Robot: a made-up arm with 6 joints.
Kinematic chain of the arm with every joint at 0, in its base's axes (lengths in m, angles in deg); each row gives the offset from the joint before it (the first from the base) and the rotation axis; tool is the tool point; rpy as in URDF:
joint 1: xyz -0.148 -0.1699 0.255 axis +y
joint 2: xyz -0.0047 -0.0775 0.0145 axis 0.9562 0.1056 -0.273
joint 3: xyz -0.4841 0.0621 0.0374 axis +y
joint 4: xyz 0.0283 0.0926 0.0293 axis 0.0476 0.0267 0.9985
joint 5: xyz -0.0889 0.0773 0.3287 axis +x
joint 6: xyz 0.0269 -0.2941 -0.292 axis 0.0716 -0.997 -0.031
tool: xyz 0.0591 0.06 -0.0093 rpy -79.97 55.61 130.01
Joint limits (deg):
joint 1: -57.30..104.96
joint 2: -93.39..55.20
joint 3: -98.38..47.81
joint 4: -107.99..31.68
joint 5: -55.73..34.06
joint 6: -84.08..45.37
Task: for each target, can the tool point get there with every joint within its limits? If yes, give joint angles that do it. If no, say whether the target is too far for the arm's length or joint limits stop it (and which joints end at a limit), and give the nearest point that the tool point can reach.
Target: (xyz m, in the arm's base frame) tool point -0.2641 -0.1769 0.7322
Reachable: yes | joints 84.55 -27.15 -46.26 -54.79 17.97 -48.47
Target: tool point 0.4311 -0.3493 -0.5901
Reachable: no: joint limits stop it (at a limit: joint 1, joint 3, joint 4, joint 6) | nearest point -0.1758 -0.3526 -0.5150 | short by 0.612 m
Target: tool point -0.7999 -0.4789 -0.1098
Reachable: yes | joints -31.04 -26.59 -81.15 -22.57 -41.51 -34.22
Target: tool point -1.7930 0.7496 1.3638
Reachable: no: too far | nearest point -0.9081 0.1567 0.7673 | short by 1.221 m
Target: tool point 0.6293 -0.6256 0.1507
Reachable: no: joint limits stop it (at a limit: joint 1, joint 2, joint 3, joint 5, joint 6) | nearest point 0.4701 -0.4025 0.3476 | short by 0.338 m
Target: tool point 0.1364 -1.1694 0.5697
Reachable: no: joint limits stop it (at a limit: joint 1, joint 2, joint 3, joint 6) | nearest point 0.0954 -0.8407 0.8167 | short by 0.413 m
